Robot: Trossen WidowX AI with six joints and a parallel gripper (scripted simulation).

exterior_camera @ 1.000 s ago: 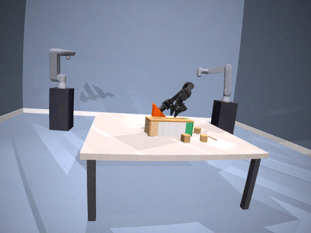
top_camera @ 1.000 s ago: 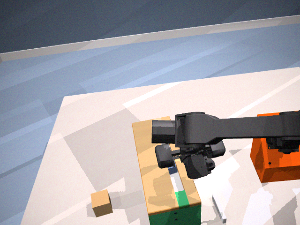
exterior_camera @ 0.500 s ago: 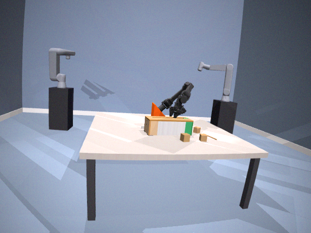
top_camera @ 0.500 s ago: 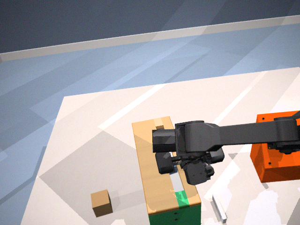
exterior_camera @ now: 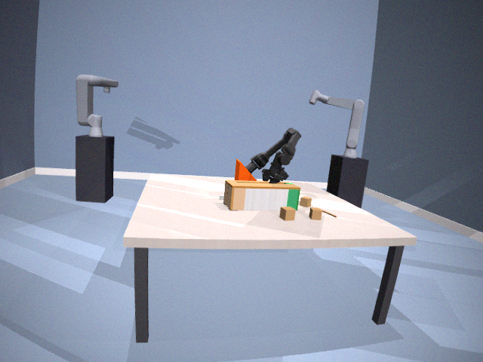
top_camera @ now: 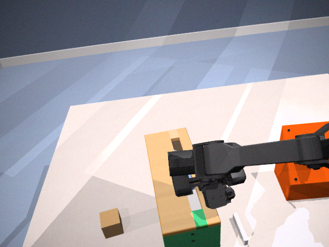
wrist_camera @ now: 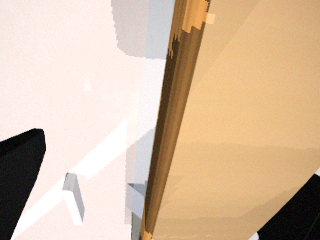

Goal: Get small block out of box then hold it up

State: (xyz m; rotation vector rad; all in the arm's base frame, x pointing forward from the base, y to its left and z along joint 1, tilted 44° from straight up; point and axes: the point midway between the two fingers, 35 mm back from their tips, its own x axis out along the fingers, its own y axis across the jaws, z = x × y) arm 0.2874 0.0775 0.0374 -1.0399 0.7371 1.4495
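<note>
The blue block is 50 mm ahead of my gripper tip and 30 mm to the right of it. Also, from my gripper tip: tan cube: 280 mm ahead, 60 mm to the left, 60 mm below; then thin stick: 320 mm to the left, 140 mm ahead, 80 mm below.
</note>
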